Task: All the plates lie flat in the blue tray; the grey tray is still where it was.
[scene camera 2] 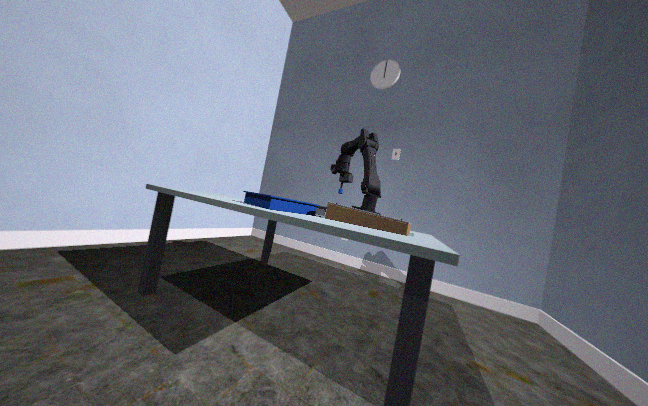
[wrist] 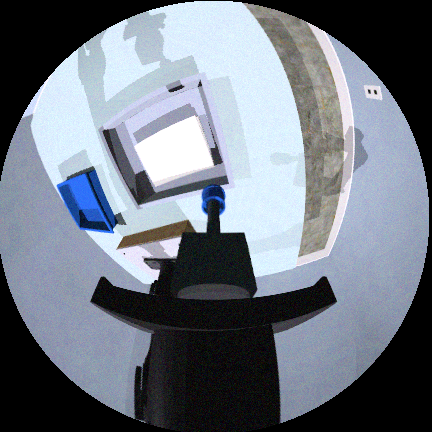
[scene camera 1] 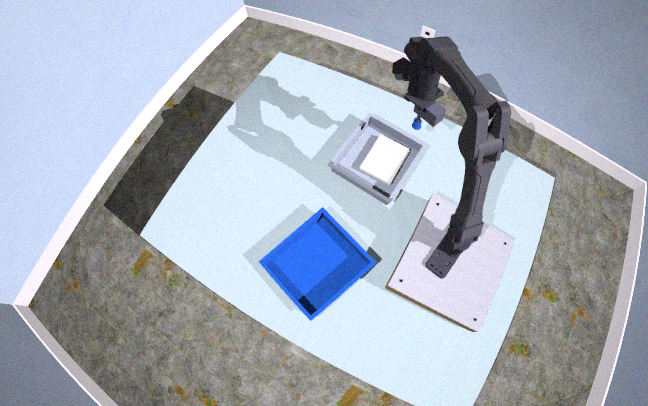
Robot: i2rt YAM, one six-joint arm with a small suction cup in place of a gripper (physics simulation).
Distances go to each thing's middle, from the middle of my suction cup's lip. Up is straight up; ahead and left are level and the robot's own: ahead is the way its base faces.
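I see the grey tray [scene camera 1: 346, 163], 140 mm below my suction cup, 100 mm to the left of it and 60 mm ahead of it. There is the blue tray [scene camera 1: 319, 261] too, and that one is 490 mm to the left of my suction cup, 20 mm behind it and likewise 140 mm below it.
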